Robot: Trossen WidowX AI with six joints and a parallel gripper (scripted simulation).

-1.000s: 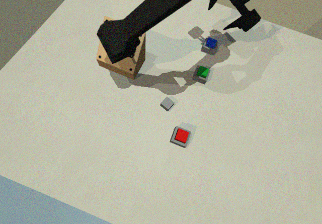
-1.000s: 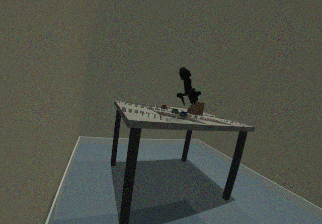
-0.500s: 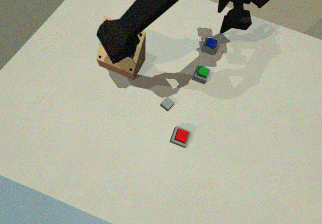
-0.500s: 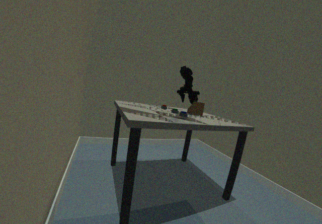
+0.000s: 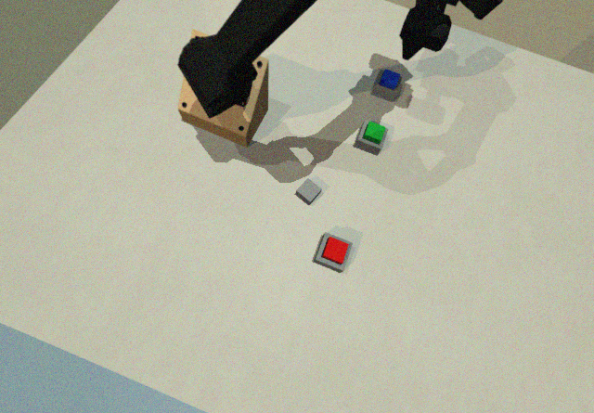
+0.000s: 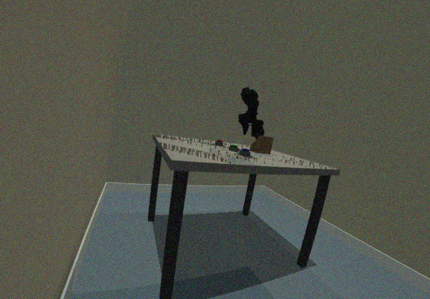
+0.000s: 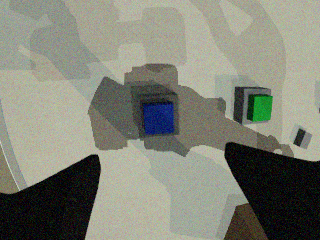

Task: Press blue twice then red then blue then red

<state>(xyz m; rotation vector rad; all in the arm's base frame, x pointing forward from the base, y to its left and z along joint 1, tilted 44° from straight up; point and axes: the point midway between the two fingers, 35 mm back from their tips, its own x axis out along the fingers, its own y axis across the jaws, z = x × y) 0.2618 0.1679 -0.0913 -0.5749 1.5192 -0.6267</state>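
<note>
My gripper tip is 100 mm above the blue button. From my gripper tip the other things lie so: small grey block: 80 mm behind, 290 mm to the right, 110 mm below; then red button: 370 mm to the right, 90 mm below; then green button: 140 mm to the right, 90 mm below.
</note>
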